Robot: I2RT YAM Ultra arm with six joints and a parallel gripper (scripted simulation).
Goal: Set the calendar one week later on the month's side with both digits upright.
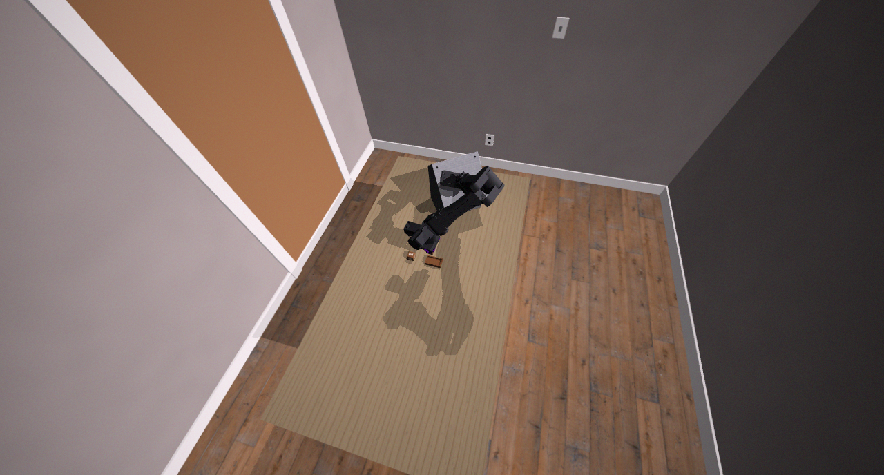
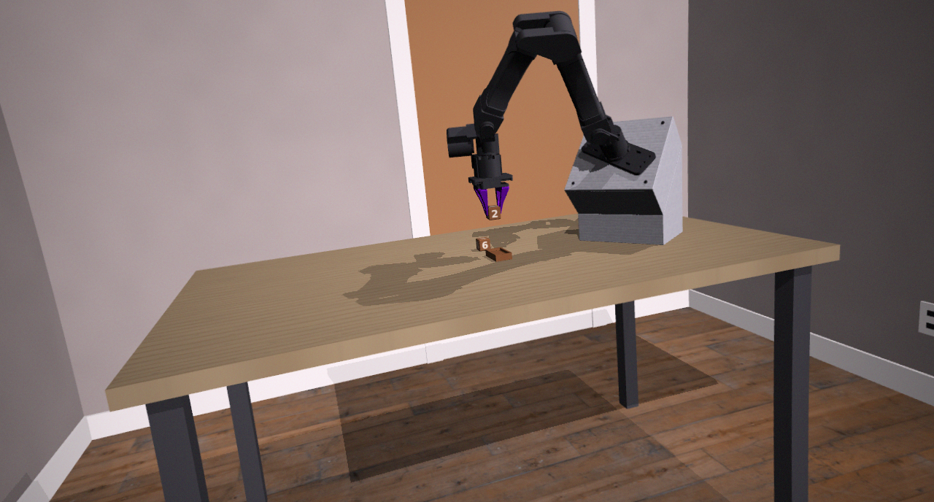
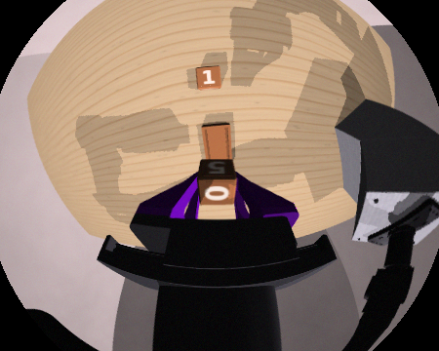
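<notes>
Now: hand 10 mm to the right of the brown tray and 110 mm above it.
</notes>
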